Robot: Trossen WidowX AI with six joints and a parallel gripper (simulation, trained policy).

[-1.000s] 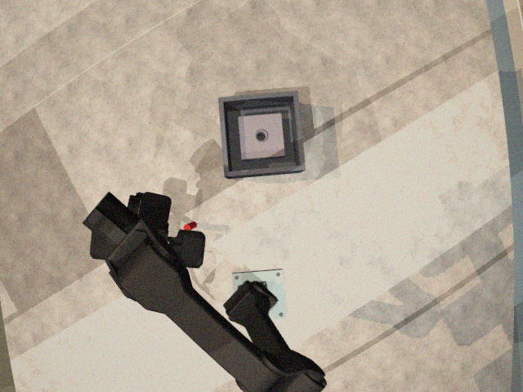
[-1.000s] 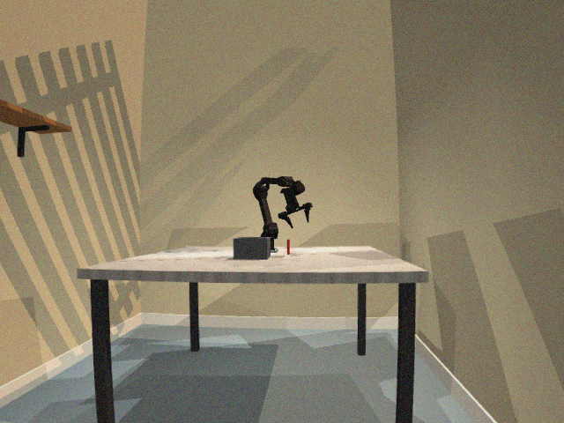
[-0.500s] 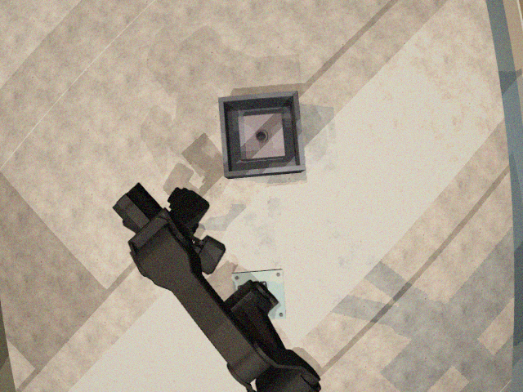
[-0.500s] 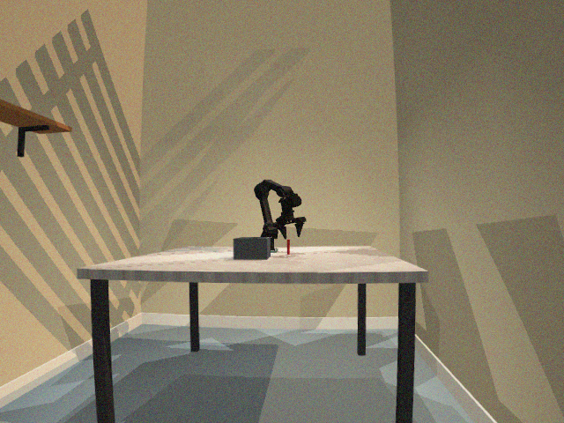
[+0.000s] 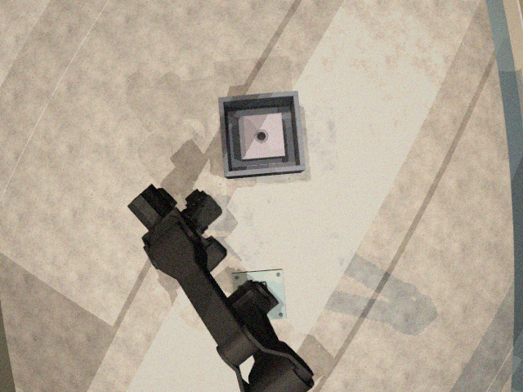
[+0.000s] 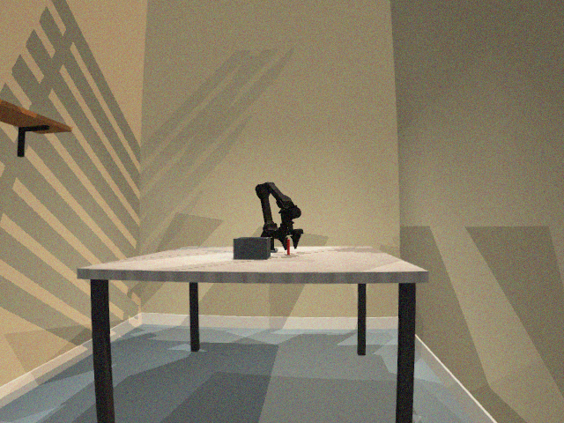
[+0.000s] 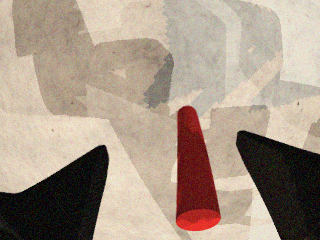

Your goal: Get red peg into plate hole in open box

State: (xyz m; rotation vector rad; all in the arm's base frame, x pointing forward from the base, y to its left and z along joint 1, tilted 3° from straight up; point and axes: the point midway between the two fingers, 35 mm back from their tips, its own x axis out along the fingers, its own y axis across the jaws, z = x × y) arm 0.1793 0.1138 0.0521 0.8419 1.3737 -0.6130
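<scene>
The pale plate lies 160 mm ahead of my gripper tip, 190 mm to the right of it and 20 mm above it. From my gripper tip the other things lie so: grey box 160 mm ahead, 190 mm to the right; red peg 10 mm to the right, 10 mm above.
</scene>
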